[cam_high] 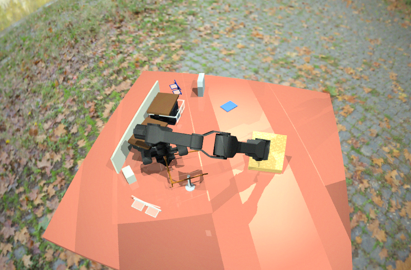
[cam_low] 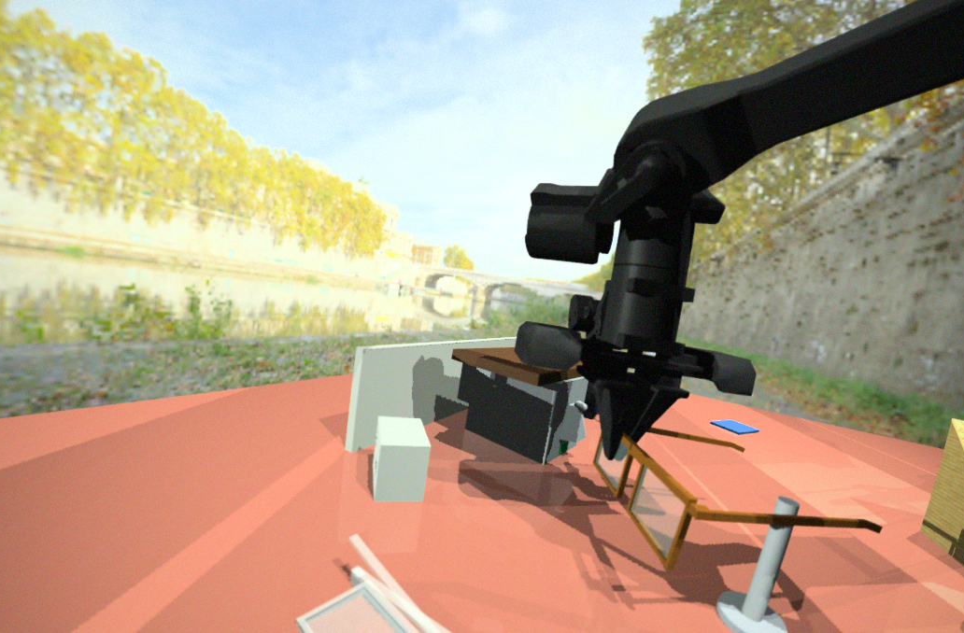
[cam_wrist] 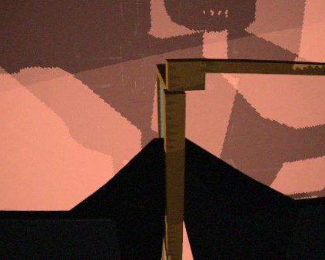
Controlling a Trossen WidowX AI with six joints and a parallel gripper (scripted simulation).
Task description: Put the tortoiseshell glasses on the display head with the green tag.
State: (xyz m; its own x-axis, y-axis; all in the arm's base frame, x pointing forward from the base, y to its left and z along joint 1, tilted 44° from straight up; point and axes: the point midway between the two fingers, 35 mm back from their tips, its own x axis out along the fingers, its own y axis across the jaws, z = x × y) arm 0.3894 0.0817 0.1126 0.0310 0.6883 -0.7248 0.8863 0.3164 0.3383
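Right now the grey peg stand is 11 cm behind my gripper tip, 5 cm to the left of it and 4 cm below it. Also, from my gripper tip: white panel 25 cm to the right, 23 cm ahead, 1 cm below; grey display head 13 cm to the right, 10 cm ahead; white block 17 cm ahead, 6 cm to the left, 4 cm below.
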